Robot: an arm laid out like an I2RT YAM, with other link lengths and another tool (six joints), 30 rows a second.
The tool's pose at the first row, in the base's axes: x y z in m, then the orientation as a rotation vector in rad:
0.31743, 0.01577, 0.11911, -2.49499, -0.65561, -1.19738
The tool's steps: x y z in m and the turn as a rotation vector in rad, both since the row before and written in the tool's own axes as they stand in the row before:
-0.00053, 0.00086, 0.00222, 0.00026, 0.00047, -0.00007
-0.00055, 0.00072, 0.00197, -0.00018, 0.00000, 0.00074
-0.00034, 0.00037, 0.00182, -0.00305, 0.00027, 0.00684
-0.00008, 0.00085, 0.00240, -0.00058, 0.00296, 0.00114
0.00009, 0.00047, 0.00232, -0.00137, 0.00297, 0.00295
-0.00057, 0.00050, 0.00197, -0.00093, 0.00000, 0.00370
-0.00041, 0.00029, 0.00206, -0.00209, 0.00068, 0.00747
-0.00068, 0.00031, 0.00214, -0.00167, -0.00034, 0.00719
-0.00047, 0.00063, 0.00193, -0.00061, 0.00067, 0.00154
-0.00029, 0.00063, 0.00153, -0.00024, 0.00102, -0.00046
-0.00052, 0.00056, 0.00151, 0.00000, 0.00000, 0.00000
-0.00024, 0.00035, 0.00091, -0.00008, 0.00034, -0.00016
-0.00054, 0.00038, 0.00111, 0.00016, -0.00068, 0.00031
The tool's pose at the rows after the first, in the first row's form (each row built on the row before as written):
0.31904, 0.01589, 0.11728, -2.49442, -0.65570, -1.19779
0.32040, 0.01601, 0.11560, -2.49459, -0.65464, -1.19764
0.32160, 0.01642, 0.11420, -2.49712, -0.64417, -1.19742
0.32357, 0.01674, 0.11261, -2.49539, -0.64165, -1.20084
0.32539, 0.01739, 0.11124, -2.49435, -0.63638, -1.20411
0.32663, 0.01769, 0.10956, -2.49520, -0.63107, -1.20336
0.32791, 0.01825, 0.10797, -2.49656, -0.62009, -1.20276
0.32911, 0.01876, 0.10611, -2.49830, -0.60993, -1.20079
0.33044, 0.01895, 0.10452, -2.49832, -0.60745, -1.20139
0.33161, 0.01901, 0.10331, -2.49775, -0.60769, -1.20290
0.33260, 0.01907, 0.10194, -2.49775, -0.60769, -1.20290
0.33324, 0.01911, 0.10117, -2.49756, -0.60778, -1.20341
0.33386, 0.01914, 0.10004, -2.49794, -0.60762, -1.20240

